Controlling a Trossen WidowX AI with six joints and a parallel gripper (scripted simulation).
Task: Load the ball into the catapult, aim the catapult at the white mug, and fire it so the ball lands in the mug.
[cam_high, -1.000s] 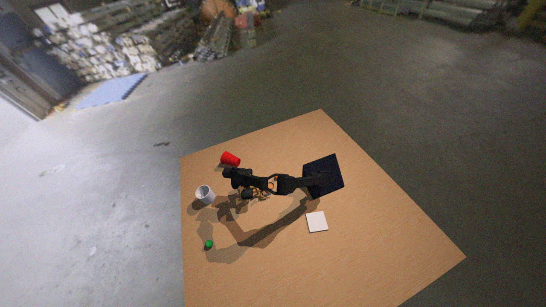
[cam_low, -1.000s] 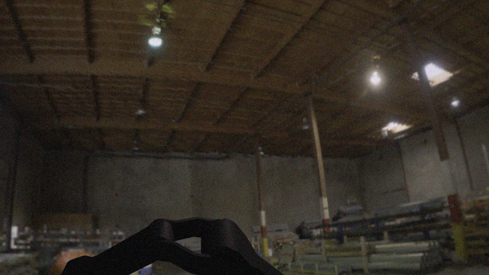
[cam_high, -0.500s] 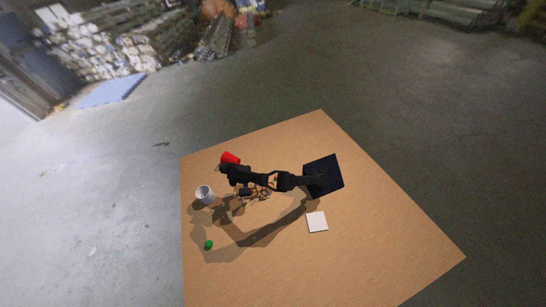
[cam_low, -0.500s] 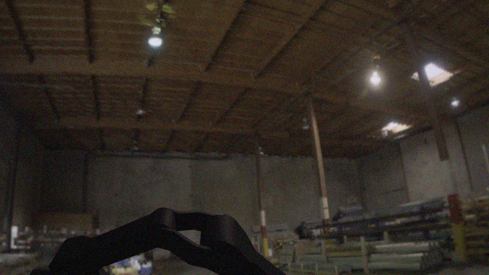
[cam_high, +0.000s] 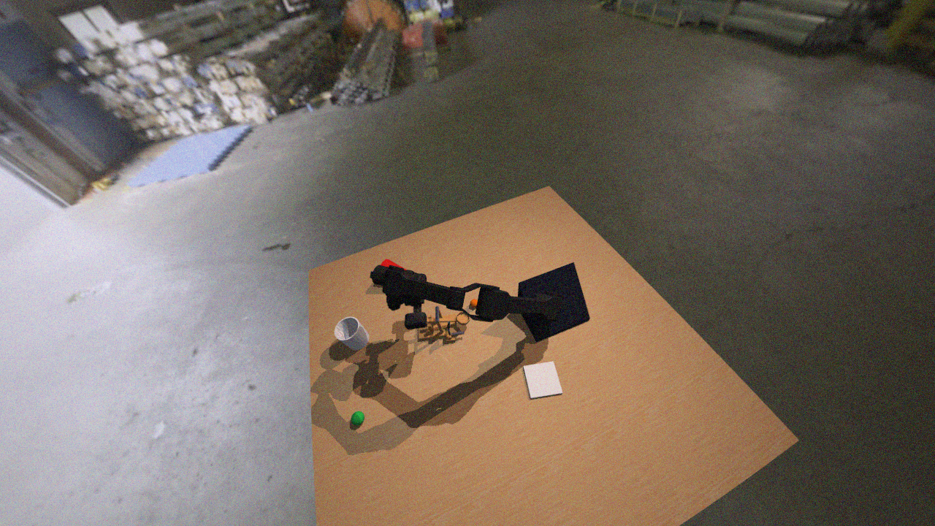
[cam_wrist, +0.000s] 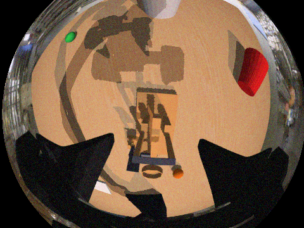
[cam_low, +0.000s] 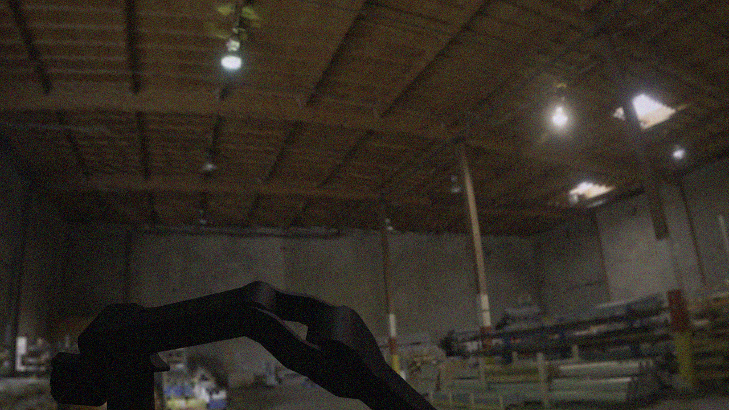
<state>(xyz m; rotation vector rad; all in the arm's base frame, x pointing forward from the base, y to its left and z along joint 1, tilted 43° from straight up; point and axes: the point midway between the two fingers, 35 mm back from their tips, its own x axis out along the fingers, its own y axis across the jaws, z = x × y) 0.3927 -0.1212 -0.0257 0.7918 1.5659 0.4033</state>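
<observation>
Right now the orange ball is 190 mm behind my gripper tip, 30 mm to the right of it and 110 mm below it. Round my gripper tip: white mug 270 mm ahead, 60 mm to the right, 100 mm below; green ball 290 mm ahead, 220 mm to the left, 110 mm below; wooden catapult 60 mm behind, 40 mm to the left, 70 mm below.
</observation>
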